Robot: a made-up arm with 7 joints.
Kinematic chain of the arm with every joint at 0, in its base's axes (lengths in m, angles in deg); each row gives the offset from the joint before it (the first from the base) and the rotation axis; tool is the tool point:
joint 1: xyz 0 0 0.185 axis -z
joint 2: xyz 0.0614 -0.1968 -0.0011 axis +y
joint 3: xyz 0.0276 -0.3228 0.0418 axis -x
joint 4: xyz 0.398 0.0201 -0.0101 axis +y
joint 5: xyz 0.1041 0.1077 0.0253 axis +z
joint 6: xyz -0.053 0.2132 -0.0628 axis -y
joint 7: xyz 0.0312 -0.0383 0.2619 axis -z
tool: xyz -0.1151 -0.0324 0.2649
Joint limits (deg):
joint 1: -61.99..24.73
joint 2: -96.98..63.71
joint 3: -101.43..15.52
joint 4: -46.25..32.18
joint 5: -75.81..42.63
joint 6: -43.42..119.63
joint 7: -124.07..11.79
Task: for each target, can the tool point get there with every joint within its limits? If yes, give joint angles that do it. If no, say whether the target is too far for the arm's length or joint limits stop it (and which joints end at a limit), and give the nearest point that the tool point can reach.
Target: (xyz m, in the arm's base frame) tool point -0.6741 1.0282 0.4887
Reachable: no: joint limits stop it (at a limit: joint 1, joint 2, joint 5, joint 7) | nearest point -0.4545 0.2651 0.5464 | short by 0.796 m
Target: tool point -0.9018 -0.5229 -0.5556
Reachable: no: joint limits stop it (at a limit: joint 1, joint 2, joint 3, joint 6, joint 7) | nearest point -0.4515 -0.5073 -0.3860 | short by 0.481 m
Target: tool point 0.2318 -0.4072 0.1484
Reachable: yes | joints -21.44 -29.44 -88.10 -9.54 26.91 81.01 -48.92
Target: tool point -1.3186 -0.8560 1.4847
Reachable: no: too far | nearest point -0.7838 -0.5920 0.9505 | short by 0.801 m
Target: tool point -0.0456 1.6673 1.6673
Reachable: no: too far | nearest point 0.2891 0.6014 0.8302 | short by 1.396 m
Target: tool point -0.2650 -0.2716 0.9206
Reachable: yes | joints -9.14 -67.88 -33.42 18.96 -58.29 34.46 0.98
